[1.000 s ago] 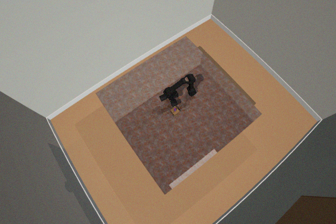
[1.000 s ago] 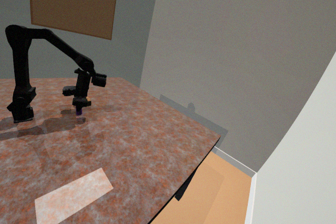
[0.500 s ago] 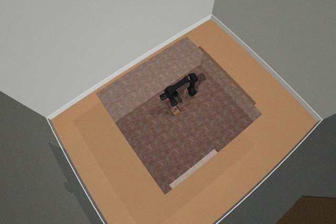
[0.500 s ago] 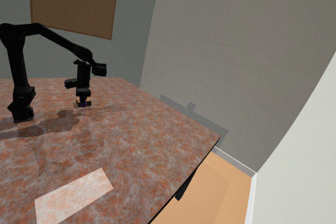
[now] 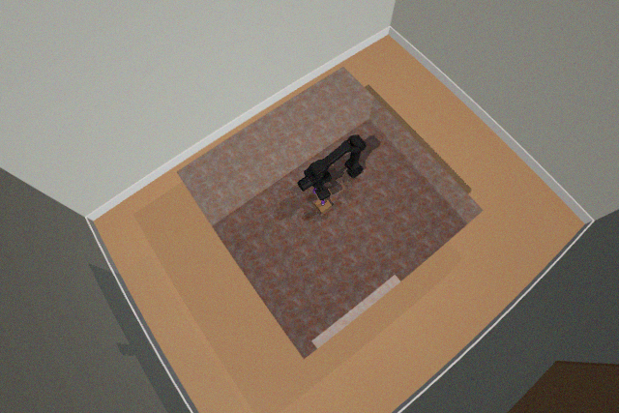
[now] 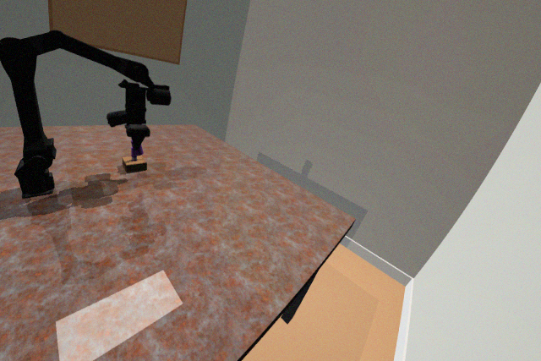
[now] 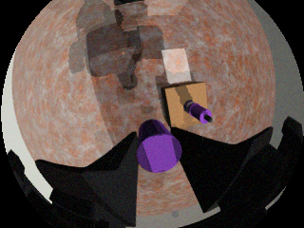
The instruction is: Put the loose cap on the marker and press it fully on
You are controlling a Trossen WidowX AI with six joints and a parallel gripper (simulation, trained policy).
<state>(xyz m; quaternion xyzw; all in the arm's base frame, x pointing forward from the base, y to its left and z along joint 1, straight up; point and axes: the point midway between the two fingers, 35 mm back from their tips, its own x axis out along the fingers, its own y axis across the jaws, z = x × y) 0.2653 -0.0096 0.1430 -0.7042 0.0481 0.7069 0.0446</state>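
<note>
The purple marker lies 70 mm to the left of my gripper tip, 40 mm below it and 10 mm ahead of it. The rest, counted from my gripper tip: tan holder block: 90 mm below, 70 mm to the left, 10 mm ahead; purple cap: right at my gripper tip.
</note>
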